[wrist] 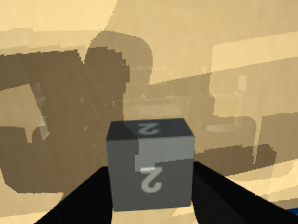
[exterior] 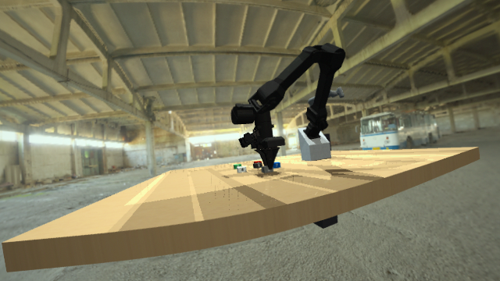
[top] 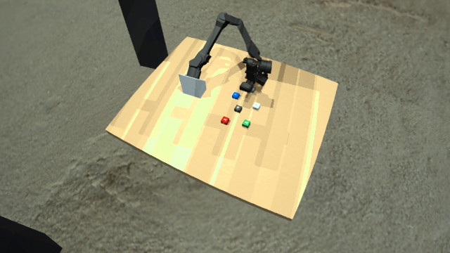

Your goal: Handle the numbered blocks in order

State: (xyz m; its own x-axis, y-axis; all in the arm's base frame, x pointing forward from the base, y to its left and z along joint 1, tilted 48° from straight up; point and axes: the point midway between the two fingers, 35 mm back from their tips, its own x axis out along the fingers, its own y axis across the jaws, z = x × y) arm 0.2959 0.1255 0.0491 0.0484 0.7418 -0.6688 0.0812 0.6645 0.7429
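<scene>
The white block lies 70 mm ahead of my gripper tip and 110 mm to the right of it. Also, from my gripper tip: black block 20 mm behind, 160 mm to the right; then grey block right at my gripper tip; then blue block 60 mm behind, 80 mm to the right.
</scene>
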